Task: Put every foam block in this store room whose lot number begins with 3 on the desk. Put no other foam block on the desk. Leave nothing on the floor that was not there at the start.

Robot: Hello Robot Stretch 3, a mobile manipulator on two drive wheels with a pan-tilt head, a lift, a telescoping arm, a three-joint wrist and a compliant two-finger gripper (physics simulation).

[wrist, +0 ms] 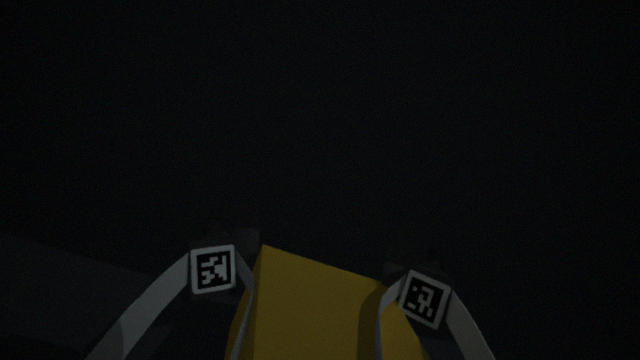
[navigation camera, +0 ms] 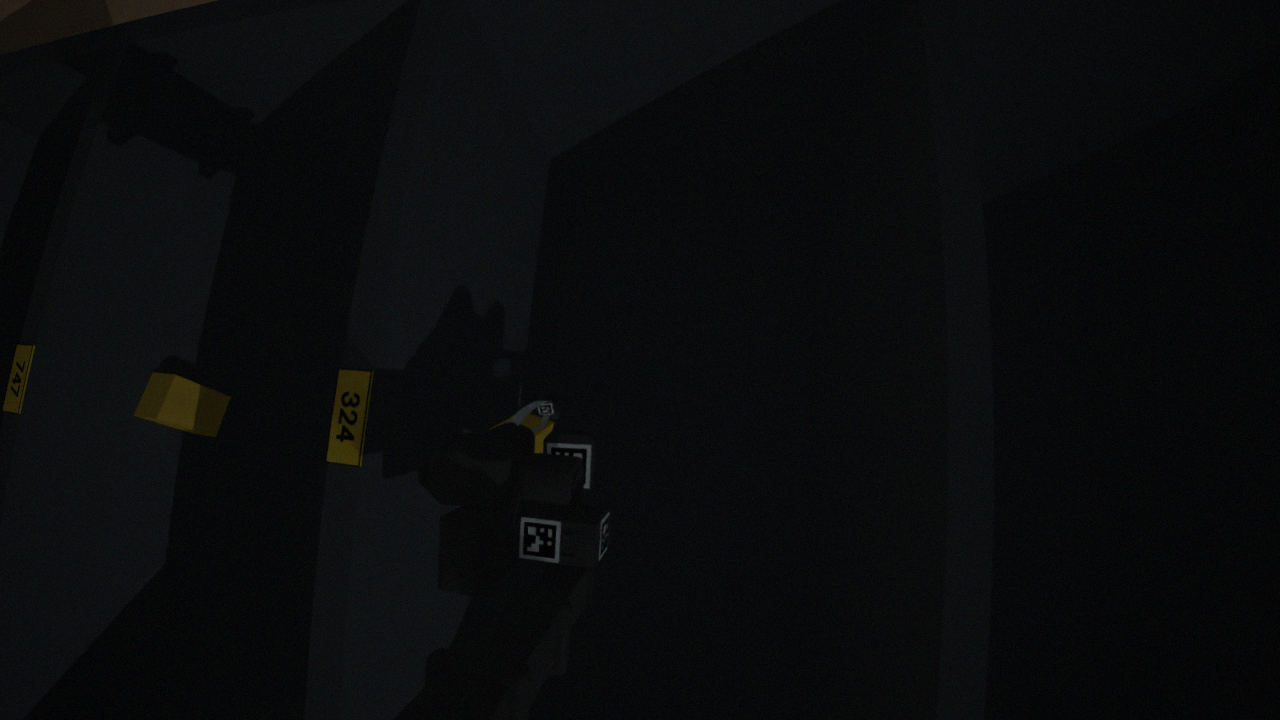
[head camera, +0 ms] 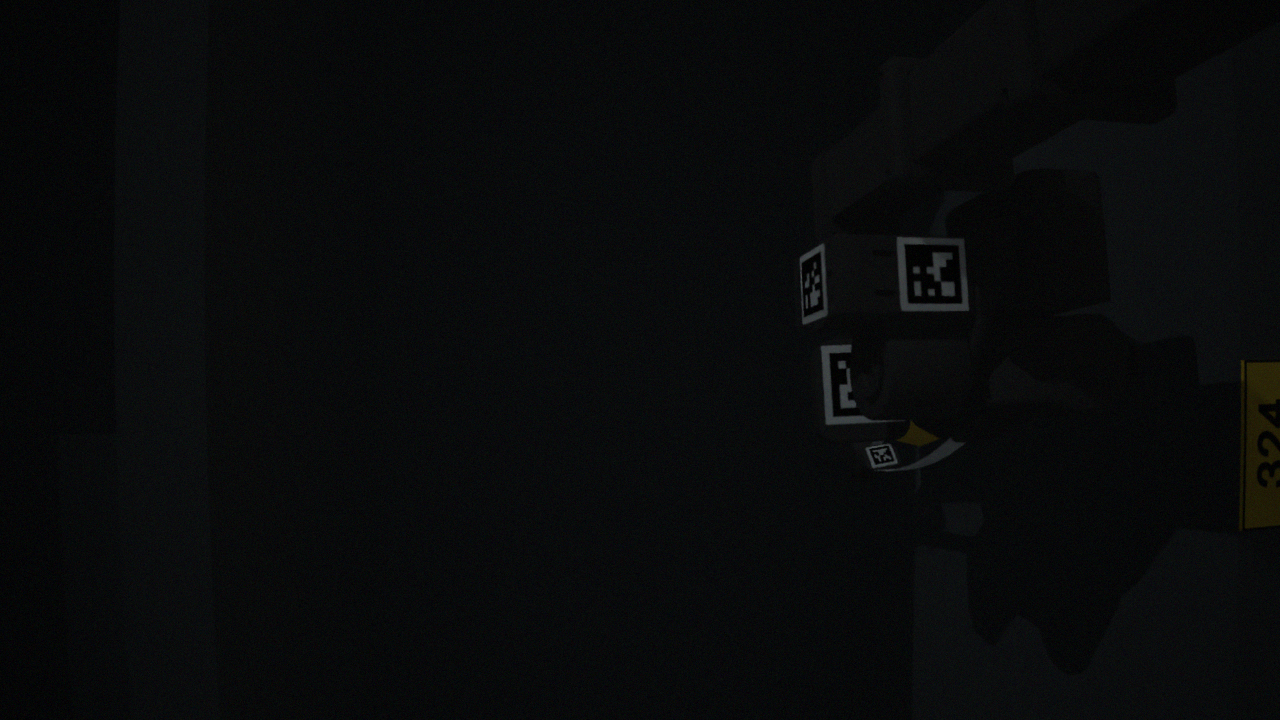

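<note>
My gripper is shut on a yellow foam block, with one finger against each side. No number shows on the block's visible faces. Whether it is clear of the surface below is too dark to tell. A yellow plate reading 324 is on a grey shelf edge beside the gripper. Another yellow block sits farther left in the navigation view, its number not visible. A second yellow plate reading 747 is at the far left. The desk cannot be made out.
The views are very dark. Grey shelf boards and an upright panel surround the arm. The arm reaches in from the upper right of the head view and casts a dark shadow. A brown surface shows at the navigation view's top left corner.
</note>
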